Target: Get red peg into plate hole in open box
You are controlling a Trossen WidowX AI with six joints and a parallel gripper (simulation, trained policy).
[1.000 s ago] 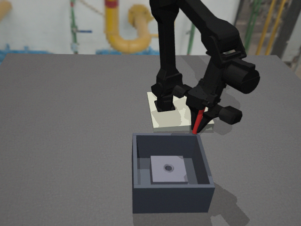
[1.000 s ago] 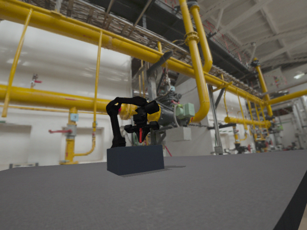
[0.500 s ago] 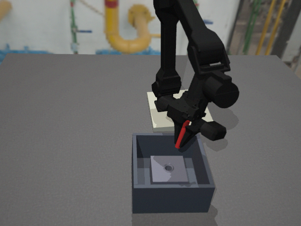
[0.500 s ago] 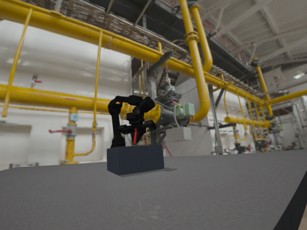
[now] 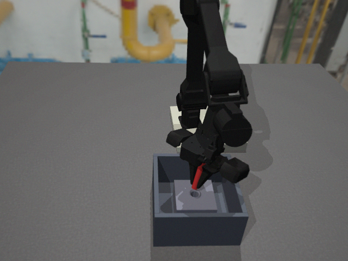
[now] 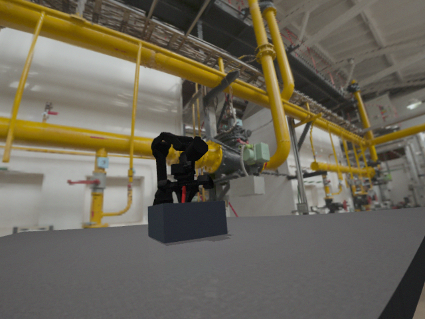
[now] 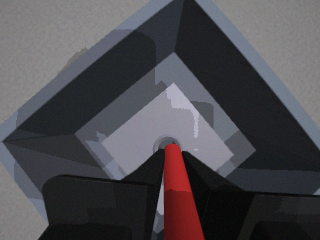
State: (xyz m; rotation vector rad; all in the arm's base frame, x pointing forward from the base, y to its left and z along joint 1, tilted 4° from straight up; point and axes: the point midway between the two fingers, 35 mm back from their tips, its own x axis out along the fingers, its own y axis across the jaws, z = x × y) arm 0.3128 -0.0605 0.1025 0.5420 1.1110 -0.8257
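Right now my gripper tip is 10 mm past the red peg, 10 mm to the right of it and 30 mm below it. The rest, counted from my gripper tip: dark blue box 60 mm below; then light grey plate 40 mm below.
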